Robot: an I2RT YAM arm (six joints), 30 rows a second.
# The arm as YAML. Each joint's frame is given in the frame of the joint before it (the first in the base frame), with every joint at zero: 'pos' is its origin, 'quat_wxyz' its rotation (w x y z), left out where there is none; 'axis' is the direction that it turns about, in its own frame. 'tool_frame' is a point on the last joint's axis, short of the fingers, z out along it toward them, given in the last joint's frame.
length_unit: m
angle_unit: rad
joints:
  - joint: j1
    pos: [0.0, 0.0, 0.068]
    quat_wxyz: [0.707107, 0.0, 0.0, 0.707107]
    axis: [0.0, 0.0, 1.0]
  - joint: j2
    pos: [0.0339, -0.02, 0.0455]
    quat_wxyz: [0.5, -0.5, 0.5, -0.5]
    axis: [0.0, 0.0, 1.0]
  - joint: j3
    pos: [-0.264, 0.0, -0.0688]
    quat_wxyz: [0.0, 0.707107, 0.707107, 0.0]
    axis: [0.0, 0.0, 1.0]
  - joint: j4
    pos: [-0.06, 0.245, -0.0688]
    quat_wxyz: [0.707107, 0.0, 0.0, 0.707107]
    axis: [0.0, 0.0, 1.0]
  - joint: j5
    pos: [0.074, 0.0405, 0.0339]
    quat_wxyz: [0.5, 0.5, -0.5, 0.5]
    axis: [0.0, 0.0, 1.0]
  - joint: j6
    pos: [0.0, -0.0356, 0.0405]
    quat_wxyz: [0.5, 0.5, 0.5, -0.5]
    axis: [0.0, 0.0, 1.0]
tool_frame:
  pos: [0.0, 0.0, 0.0]
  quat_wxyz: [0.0, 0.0, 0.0, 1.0]
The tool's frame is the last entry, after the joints.
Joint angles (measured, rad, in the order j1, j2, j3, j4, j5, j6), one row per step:
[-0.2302, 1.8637, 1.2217, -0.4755, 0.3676, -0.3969]
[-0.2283, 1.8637, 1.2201, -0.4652, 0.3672, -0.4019]
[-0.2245, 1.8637, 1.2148, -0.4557, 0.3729, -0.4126]
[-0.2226, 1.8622, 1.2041, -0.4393, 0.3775, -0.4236]
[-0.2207, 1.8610, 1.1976, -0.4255, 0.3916, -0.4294]
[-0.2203, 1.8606, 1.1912, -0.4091, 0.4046, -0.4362]
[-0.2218, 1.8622, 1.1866, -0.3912, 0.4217, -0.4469]
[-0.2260, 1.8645, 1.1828, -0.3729, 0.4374, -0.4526]
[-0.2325, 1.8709, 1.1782, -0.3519, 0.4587, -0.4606]
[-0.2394, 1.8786, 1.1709, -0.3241, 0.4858, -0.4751]
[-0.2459, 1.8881, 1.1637, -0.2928, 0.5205, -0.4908]
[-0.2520, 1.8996, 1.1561, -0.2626, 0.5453, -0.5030]
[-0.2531, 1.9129, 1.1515, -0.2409, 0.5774, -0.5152]
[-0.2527, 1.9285, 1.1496, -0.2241, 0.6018, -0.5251]
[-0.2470, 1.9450, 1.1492, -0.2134, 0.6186, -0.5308]
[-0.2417, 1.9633, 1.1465, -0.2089, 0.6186, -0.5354]
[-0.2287, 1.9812, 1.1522, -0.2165, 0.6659, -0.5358]
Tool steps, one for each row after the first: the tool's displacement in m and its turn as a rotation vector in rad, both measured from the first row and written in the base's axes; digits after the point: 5 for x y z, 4 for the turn. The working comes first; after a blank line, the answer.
Tool pose at each row, in the base's axes (x y z in m, rotation vector in rad; the steps are taken from these numbers as rounded here):
[0.36251, -0.09810, 0.17121, -0.1112, 2.7446, -0.6805]
[0.36336, -0.09755, 0.17125, -0.1181, 2.7361, -0.6825]
[0.36353, -0.09632, 0.17029, -0.1348, 2.7324, -0.6928]
[0.36305, -0.09563, 0.16868, -0.1486, 2.7261, -0.7029]
[0.36300, -0.09537, 0.16813, -0.1514, 2.7183, -0.7245]
[0.36311, -0.09567, 0.16746, -0.1531, 2.7090, -0.7456]
[0.36356, -0.09692, 0.16673, -0.1554, 2.6994, -0.7740]
[0.36396, -0.09916, 0.16600, -0.1473, 2.6895, -0.7998]
[0.36429, -0.10246, 0.16382, -0.1376, 2.6828, -0.8340]
[0.36454, -0.10609, 0.16089, -0.1325, 2.6745, -0.8782]
[0.36499, -0.10986, 0.15768, -0.1252, 2.6645, -0.9329]
[0.36542, -0.11315, 0.15347, -0.1185, 2.6573, -0.9726]
[0.36613, -0.11477, 0.14910, -0.1182, 2.6556, -1.0192]
[0.36727, -0.11565, 0.14425, -0.1221, 2.6574, -1.0539]
[0.36890, -0.11431, 0.13900, -0.1332, 2.6621, -1.0751]
[0.36969, -0.11240, 0.13183, -0.1548, 2.6773, -1.0728]
[0.37120, -0.10898, 0.12724, -0.1638, 2.6890, -1.1297]

[0.00085, 0.00055, 0.00004, -0.0032, -0.0063, 0.0062]
[0.00102, 0.00178, -0.00092, -0.0126, -0.0045, 0.0165]
[0.00054, 0.00247, -0.00253, -0.0218, -0.0057, 0.0255]
[0.00049, 0.00273, -0.00308, -0.0378, -0.0083, 0.0256]
[0.00060, 0.00243, -0.00375, -0.0537, -0.0125, 0.0255]
[0.00105, 0.00118, -0.00448, -0.0746, -0.0152, 0.0245]
[0.00145, -0.00106, -0.00521, -0.0927, -0.0206, 0.0171]
[0.00178, -0.00436, -0.00739, -0.1158, -0.0213, 0.0064]
[0.00203, -0.00799, -0.01032, -0.1464, -0.0197, -0.0028]
[0.00248, -0.01176, -0.01353, -0.1840, -0.0167, -0.0150]
[0.00291, -0.01505, -0.01774, -0.2110, -0.0142, -0.0249]
[0.00362, -0.01667, -0.02211, -0.2421, -0.0029, -0.0332]
[0.00476, -0.01755, -0.02696, -0.2650, 0.0097, -0.0374]
[0.00639, -0.01621, -0.03221, -0.2791, 0.0226, -0.0351]
[0.00718, -0.01430, -0.03938, -0.2768, 0.0403, -0.0240]
[0.00869, -0.01088, -0.04397, -0.3120, 0.0703, -0.0315]

